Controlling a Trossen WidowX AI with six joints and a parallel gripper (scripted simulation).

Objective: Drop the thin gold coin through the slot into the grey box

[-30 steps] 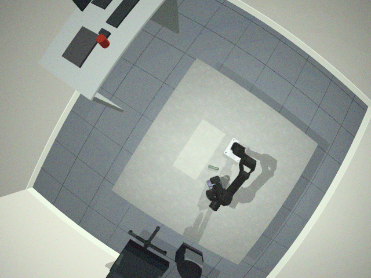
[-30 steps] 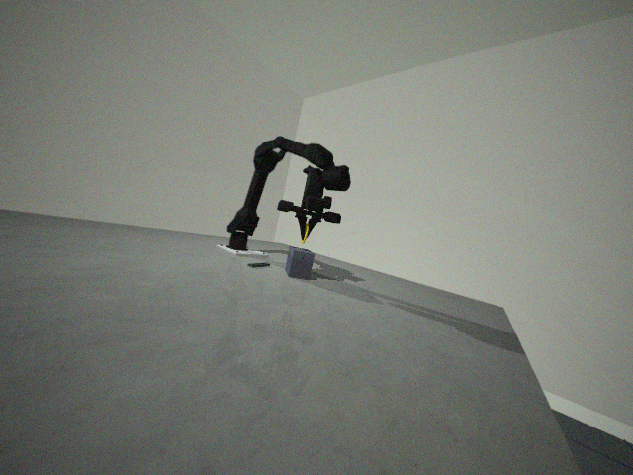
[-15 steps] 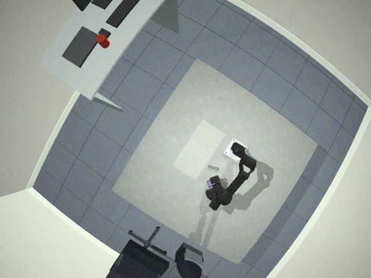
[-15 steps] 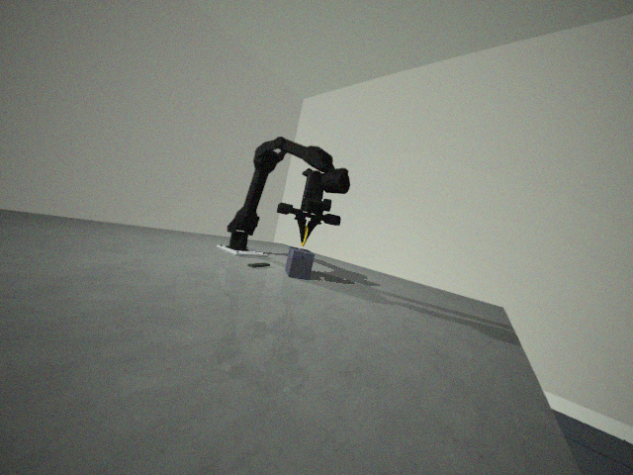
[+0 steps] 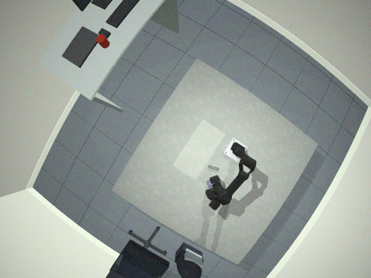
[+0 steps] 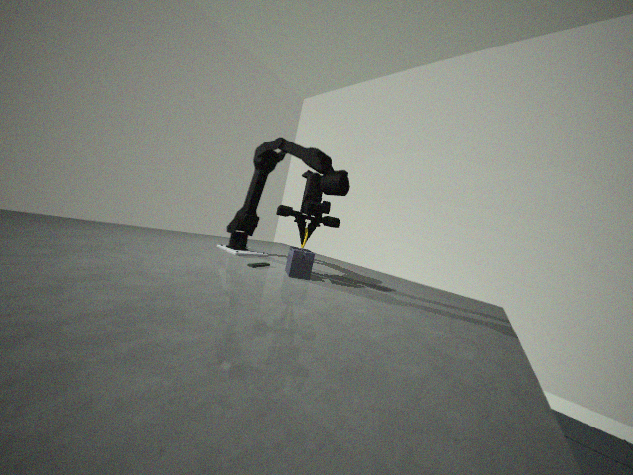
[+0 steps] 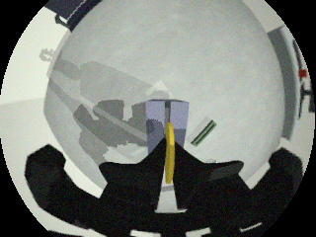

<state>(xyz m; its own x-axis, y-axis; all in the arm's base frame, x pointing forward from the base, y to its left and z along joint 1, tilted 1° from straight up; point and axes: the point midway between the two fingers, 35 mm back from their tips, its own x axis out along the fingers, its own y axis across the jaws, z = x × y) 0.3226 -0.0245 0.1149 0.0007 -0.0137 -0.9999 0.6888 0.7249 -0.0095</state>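
Right now the gold coin is 2 cm above my gripper tip.
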